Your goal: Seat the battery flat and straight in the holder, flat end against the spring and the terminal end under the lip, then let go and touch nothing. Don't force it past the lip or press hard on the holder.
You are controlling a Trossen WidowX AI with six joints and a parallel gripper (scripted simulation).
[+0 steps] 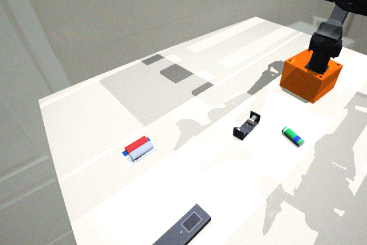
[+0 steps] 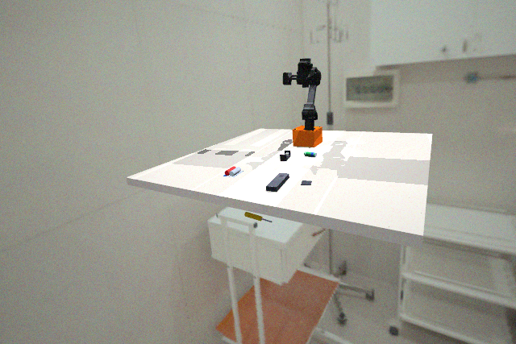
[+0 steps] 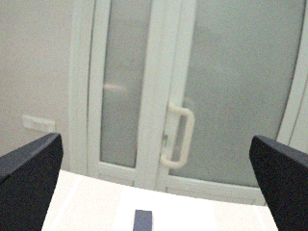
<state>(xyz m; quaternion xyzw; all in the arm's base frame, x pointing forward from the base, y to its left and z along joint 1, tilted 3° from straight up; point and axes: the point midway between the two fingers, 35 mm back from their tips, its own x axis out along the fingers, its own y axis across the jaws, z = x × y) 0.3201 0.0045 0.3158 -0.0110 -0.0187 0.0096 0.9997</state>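
The battery lies 100 mm behind my gripper tip, 30 mm to the left of it and 400 mm below it. From my gripper tip the other things lie so: small dark square 290 mm ahead, 80 mm to the left, 410 mm below; card 220 mm ahead, 280 mm to the right, 400 mm below; dark flat device 310 mm ahead, 30 mm to the right, 400 mm below.
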